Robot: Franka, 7 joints.
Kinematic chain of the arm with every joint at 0, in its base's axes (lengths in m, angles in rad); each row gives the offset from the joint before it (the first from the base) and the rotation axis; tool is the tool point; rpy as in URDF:
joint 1: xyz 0 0 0.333 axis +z
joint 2: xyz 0 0 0 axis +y
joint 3: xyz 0 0 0.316 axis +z
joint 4: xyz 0.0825 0 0 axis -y
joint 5: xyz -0.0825 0 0.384 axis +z
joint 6: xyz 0 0 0 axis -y
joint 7: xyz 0.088 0 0 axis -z
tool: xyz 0 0 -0.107 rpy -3.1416 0 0
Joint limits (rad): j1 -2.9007..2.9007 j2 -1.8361..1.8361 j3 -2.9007..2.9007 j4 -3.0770..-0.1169 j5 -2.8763..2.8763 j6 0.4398..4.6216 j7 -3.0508..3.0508
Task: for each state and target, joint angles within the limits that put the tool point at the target. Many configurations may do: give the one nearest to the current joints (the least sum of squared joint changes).
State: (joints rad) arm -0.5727 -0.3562 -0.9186 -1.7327 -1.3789 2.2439 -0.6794
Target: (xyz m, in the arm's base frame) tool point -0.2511 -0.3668 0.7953
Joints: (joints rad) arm -0.8695 -0.8210 -0.7376 -1.8820 -1.3515 2.1886 -0.6794
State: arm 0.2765 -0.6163 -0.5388 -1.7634 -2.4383 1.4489 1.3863
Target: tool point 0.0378 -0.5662 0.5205
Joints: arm 0.2340 -0.8015 -1.2955 -2.1410 -2.2872 1.4903 1.3863
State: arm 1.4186 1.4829 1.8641 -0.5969 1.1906 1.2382 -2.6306
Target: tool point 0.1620 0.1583 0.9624
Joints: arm 0.8572 1.0319 2.8871 -1.0760 1.1275 0.8534 -2.6306
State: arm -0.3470 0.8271 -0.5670 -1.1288 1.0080 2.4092 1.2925
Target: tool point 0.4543 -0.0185 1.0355
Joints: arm 0.0847 0.0817 -0.1992 -0.7721 1.0258 2.2676 1.2925
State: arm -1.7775 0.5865 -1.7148 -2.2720 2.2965 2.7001 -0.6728
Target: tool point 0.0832 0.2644 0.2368
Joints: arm -2.4954 0.3919 -2.2084 -2.9383 2.2712 2.8631 -0.6728
